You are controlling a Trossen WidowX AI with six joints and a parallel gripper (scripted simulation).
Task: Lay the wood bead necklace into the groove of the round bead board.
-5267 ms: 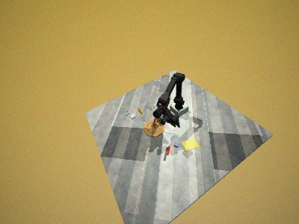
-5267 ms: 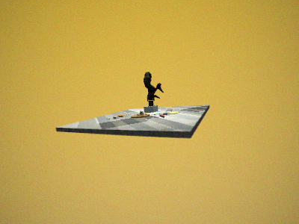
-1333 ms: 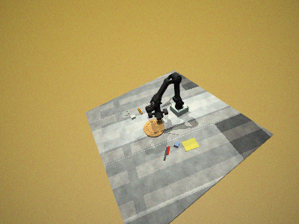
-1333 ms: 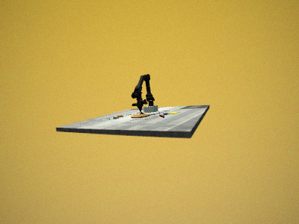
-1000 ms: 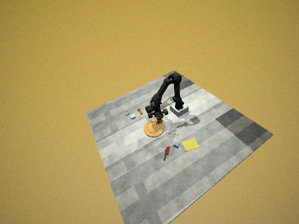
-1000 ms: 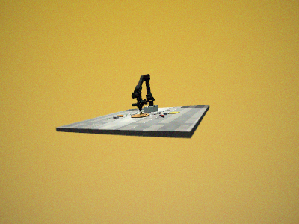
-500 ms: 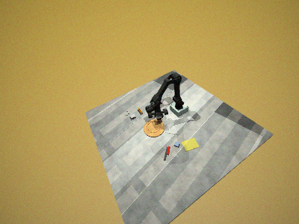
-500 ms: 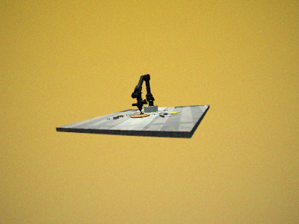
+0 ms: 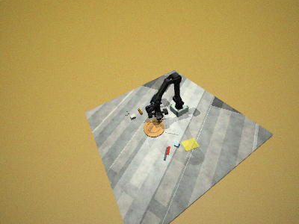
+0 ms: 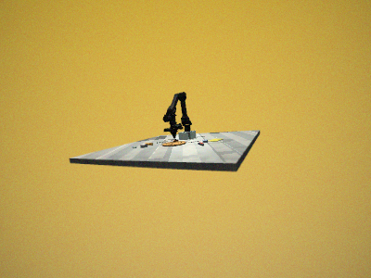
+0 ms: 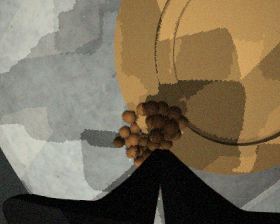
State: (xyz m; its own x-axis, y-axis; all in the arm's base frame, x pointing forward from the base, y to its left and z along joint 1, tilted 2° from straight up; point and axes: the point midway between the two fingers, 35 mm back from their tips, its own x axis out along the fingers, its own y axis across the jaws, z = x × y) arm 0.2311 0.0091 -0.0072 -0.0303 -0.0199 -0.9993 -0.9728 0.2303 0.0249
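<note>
Now: gripper tip 8 cm short of the round bead board, 5 cm to the right of it and 3 cm above it. From my gripper tip the other things lie so: thin grey stick (5 cm behind, 18 cm to the left, 4 cm below); small blue block (3 cm behind, 30 cm to the left, 3 cm below); grey piece (22 cm ahead, 18 cm to the right, 3 cm below).
</note>
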